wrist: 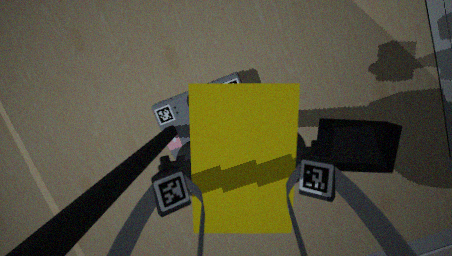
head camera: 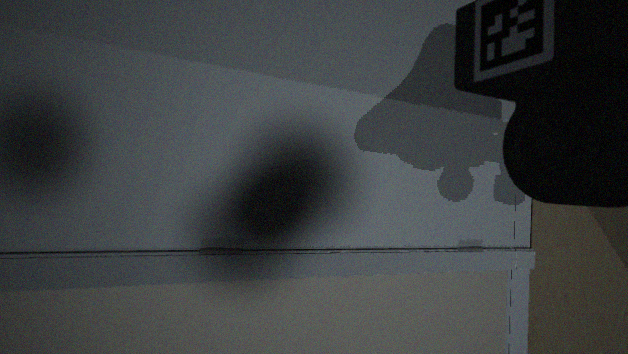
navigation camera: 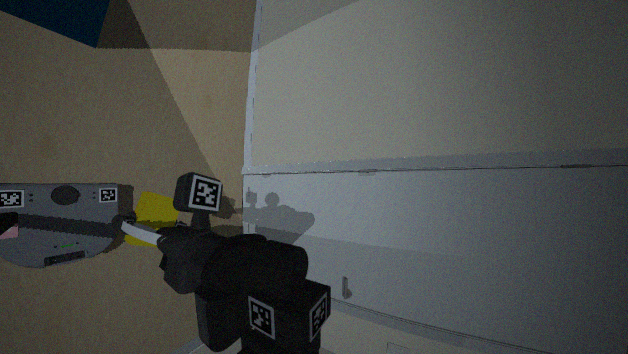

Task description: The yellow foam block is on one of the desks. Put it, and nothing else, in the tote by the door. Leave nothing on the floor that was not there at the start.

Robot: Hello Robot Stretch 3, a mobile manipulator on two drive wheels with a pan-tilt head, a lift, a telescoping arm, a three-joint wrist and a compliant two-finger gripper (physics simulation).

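Where they show: gripper, between the fingertips: (navigation camera: 148,222); robot's base, origin of its link: (navigation camera: 66,194).
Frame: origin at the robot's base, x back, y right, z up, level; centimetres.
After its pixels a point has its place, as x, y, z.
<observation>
The yellow foam block (navigation camera: 156,206) {-1.6, 12.5, 86.3} (wrist: 245,115) is between the two fingertips of my gripper (navigation camera: 155,222) {2.0, 12.3, 81.3} (wrist: 239,153) {2.0, 12.3, 81.3}, which is shut on it and holds it above the floor, close to my base. The block hides part of the base in the wrist view. A black box (wrist: 357,146) that looks open-topped shows right of the right fingertip in the wrist view; it may be the tote, but its inside is too dark to read. The gripper fingers and the block do not show in the head view.
A pale door (head camera: 150,150) {8.9, 97.9, 117.9} (navigation camera: 450,215) {10.0, 97.9, 141.3} with hinges and a handle stands beside the arm, whose shadow falls on it. My dark wrist (head camera: 565,150) {1.6, 14.0, 115.6} (navigation camera: 250,270) {1.9, 12.3, 112.1} is near it. My grey base (navigation camera: 90,200) {2.1, 7.3, 15.9} is at the left. A dark blue surface (navigation camera: 55,20) {-70.7, -8.0, 9.7} shows at top left.
</observation>
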